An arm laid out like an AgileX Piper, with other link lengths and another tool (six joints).
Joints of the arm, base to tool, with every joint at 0 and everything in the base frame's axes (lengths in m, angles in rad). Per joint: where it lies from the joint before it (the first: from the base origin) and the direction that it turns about. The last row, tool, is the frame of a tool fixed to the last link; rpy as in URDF.
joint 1: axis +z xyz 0 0 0.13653
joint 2: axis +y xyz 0 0 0
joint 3: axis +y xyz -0.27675 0 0.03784
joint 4: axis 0.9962 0 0.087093 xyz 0.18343 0 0.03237
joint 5: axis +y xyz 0 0 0
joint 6: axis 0.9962 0 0.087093 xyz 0.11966 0 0.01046
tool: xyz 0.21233 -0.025 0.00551 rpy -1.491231 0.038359 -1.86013
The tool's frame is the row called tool.
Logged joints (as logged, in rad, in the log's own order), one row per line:
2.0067 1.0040 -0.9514 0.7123 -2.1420 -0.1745
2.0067 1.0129 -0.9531 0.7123 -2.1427 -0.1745
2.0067 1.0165 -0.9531 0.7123 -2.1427 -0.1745
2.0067 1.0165 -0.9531 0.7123 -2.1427 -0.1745
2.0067 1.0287 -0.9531 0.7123 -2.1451 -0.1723
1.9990 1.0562 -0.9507 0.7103 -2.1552 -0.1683
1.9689 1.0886 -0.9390 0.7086 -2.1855 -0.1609
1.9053 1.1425 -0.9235 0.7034 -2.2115 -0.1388
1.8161 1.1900 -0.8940 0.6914 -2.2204 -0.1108
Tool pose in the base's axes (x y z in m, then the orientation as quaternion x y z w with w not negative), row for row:
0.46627 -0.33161 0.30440 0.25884 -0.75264 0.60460 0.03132
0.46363 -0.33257 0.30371 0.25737 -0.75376 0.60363 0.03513
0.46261 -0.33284 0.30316 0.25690 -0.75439 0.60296 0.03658
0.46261 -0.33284 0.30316 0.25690 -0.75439 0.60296 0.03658
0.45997 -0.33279 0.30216 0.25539 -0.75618 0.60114 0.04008
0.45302 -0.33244 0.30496 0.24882 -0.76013 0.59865 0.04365
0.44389 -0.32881 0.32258 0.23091 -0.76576 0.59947 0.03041
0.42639 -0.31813 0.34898 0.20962 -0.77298 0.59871 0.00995
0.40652 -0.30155 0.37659 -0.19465 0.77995 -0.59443 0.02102
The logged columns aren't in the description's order. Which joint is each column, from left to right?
Columns, left to right: joint 2, joint 5, joint 4, joint 6, joint 3, joint 1.
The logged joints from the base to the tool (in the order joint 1, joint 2, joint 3, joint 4, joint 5, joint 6), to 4 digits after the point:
-0.1745 2.0067 -2.1420 -0.9514 1.0040 0.7123
-0.1745 2.0067 -2.1427 -0.9531 1.0129 0.7123
-0.1745 2.0067 -2.1427 -0.9531 1.0165 0.7123
-0.1745 2.0067 -2.1427 -0.9531 1.0165 0.7123
-0.1723 2.0067 -2.1451 -0.9531 1.0287 0.7123
-0.1683 1.9990 -2.1552 -0.9507 1.0562 0.7103
-0.1609 1.9689 -2.1855 -0.9390 1.0886 0.7086
-0.1388 1.9053 -2.2115 -0.9235 1.1425 0.7034
-0.1108 1.8161 -2.2204 -0.8940 1.1900 0.6914

